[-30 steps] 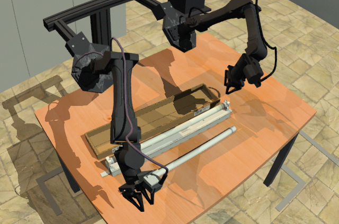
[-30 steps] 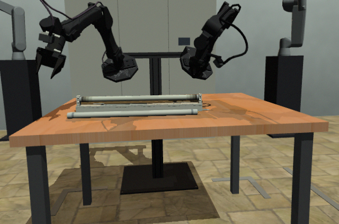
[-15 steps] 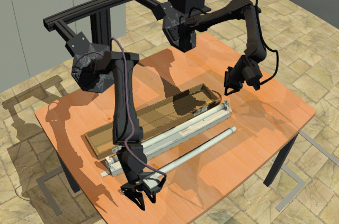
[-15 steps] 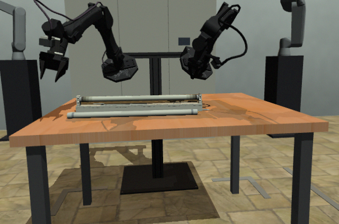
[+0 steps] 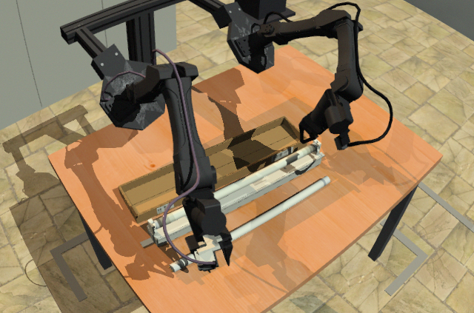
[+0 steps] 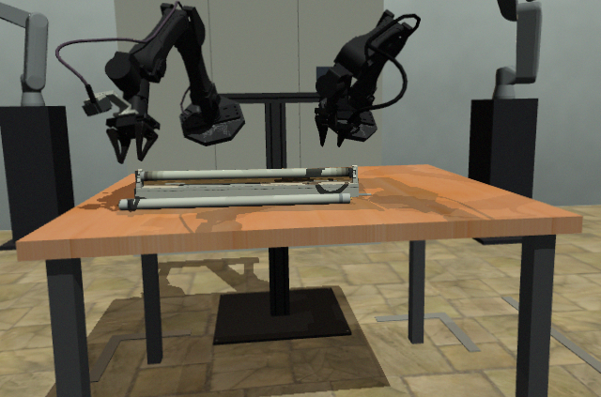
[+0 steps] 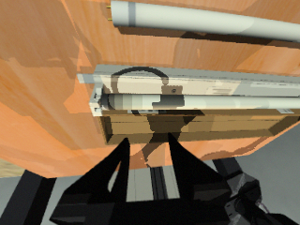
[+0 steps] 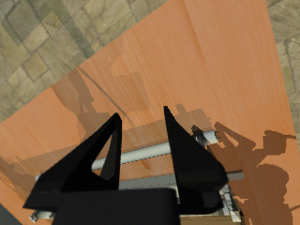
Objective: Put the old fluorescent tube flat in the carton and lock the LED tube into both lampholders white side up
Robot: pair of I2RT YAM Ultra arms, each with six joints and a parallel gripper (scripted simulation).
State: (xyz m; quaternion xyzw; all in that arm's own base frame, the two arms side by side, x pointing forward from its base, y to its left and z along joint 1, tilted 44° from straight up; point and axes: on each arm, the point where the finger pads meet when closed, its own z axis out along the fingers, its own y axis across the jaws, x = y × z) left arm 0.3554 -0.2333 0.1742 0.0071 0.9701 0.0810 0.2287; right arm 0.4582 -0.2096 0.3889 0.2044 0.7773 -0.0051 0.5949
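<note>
The light fixture is 26 cm to the left of my right hand, 22 cm behind it and 9 cm below it.
The light fixture is 3 cm behind my left hand, 23 cm to the right of it and 10 cm below it.
</note>
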